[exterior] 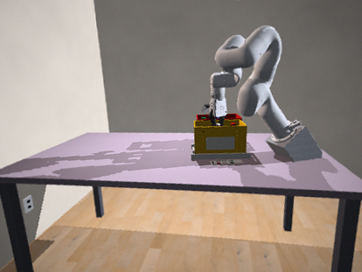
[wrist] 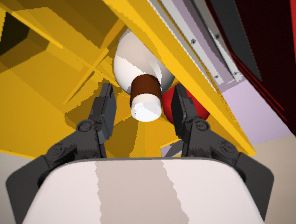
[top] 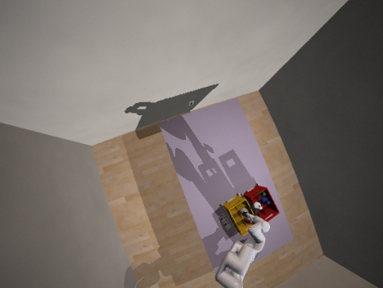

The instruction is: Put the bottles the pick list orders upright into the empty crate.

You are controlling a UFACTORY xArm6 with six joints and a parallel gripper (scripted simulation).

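My gripper is now 15 cm short of the green-label bottle, 19 cm to the left of it and 7 cm above it. Round my hand: red crate 5 cm ahead, 18 cm to the right, 7 cm below; then white bottle 7 cm below; then yellow crate 2 cm behind, 4 cm to the left, 7 cm below.
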